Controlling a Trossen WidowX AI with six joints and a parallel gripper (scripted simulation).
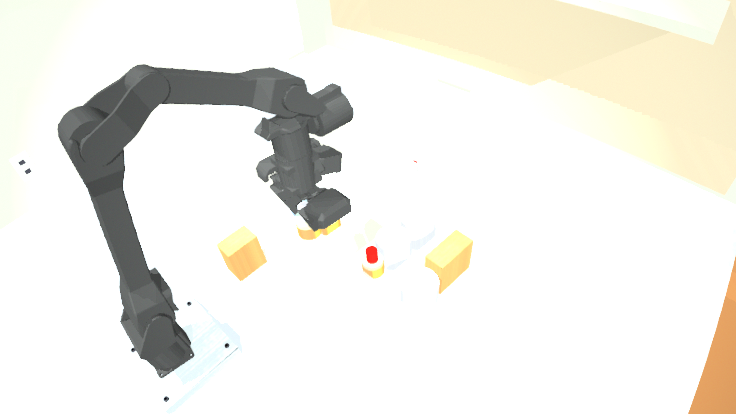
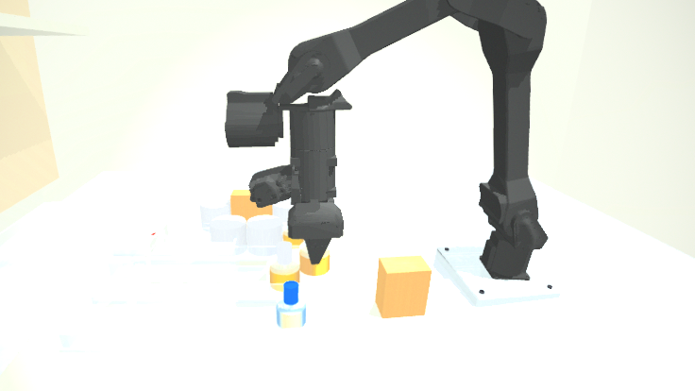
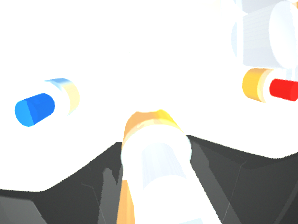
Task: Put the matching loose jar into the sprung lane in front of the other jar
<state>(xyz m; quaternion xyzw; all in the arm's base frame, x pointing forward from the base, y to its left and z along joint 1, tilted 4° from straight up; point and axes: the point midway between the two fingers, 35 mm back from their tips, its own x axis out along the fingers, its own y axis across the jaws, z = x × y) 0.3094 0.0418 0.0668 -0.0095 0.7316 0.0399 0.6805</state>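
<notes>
The blue-capped jar lies 30 mm ahead of my gripper tip, 80 mm to the left of it and 20 mm below it. Also, from my gripper tip: see-through lane: 180 mm ahead, 10 mm to the right, 40 mm below.
</notes>
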